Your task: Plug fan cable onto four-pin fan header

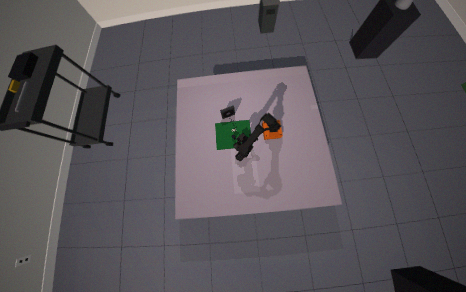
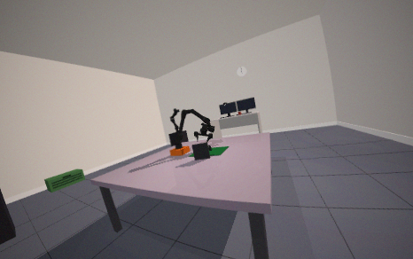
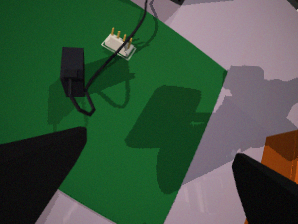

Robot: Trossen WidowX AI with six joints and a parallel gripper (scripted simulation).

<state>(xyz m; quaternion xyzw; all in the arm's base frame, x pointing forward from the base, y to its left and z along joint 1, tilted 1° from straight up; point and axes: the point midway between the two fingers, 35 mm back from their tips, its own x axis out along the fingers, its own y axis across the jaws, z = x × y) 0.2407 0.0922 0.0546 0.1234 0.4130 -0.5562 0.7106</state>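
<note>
Now: gripper tip 9 cm short of the fan cable plug, 6 cm above it and 3 cm to the left of it. From my gripper tip the other things lie so: board (9 cm below, 9 cm ahead, 6 cm to the right); black fan (23 cm to the right, 12 cm ahead, 2 cm below).
</note>
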